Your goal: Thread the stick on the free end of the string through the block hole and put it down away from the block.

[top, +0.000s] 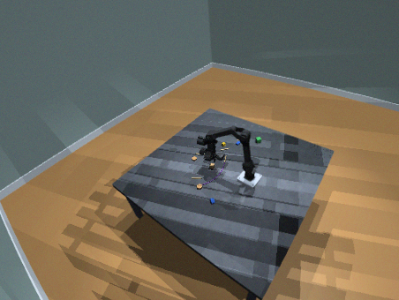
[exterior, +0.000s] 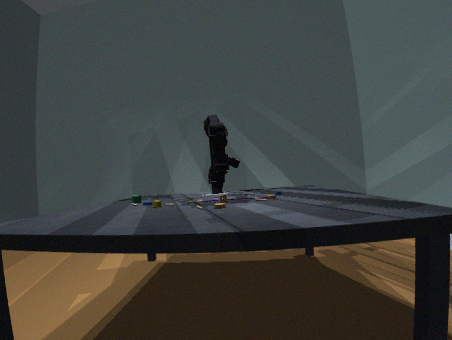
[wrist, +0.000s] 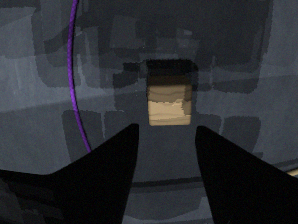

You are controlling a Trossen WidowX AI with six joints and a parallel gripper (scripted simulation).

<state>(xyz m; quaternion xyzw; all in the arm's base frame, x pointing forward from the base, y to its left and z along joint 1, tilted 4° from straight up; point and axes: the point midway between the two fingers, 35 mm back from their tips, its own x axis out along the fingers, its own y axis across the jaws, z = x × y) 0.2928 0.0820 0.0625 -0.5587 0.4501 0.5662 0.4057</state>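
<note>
Right now my gripper tip is 50 mm above the wooden block. Round my gripper tip: yellow piece: 100 mm ahead, 260 mm to the right, 50 mm below; round wooden button: 60 mm behind, 210 mm to the left, 50 mm below; thin wooden stick: 30 mm behind, 120 mm to the right, 60 mm below.
</note>
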